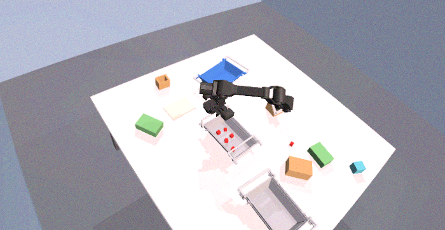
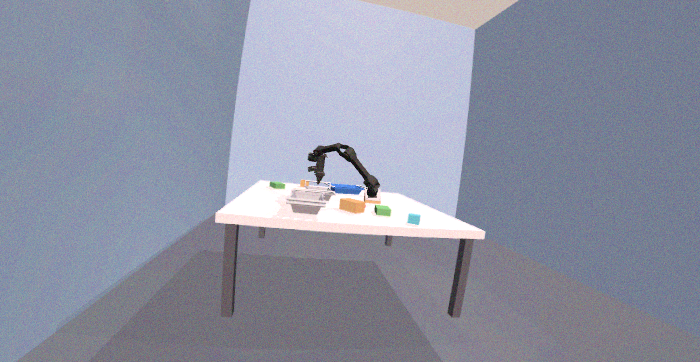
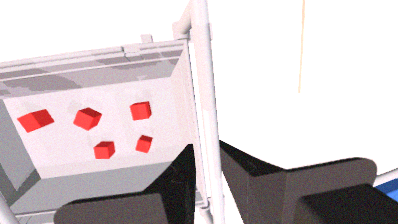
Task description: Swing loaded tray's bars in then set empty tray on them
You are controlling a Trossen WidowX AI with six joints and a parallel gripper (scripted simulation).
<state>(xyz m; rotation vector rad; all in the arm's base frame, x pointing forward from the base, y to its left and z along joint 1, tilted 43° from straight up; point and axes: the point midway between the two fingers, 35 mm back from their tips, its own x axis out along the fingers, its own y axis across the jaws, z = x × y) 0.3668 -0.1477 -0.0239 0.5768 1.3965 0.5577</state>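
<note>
My gripper tip is 250 mm past the blue tray, 240 mm to the left of it and 30 mm above it. From my gripper tip the other things lie so: cyan cube: 670 mm to the left, 460 mm behind, 50 mm below; flat sheet: 190 mm to the right, 100 mm ahead, 70 mm below; orange box: 470 mm to the left, 170 mm behind, 50 mm below.
</note>
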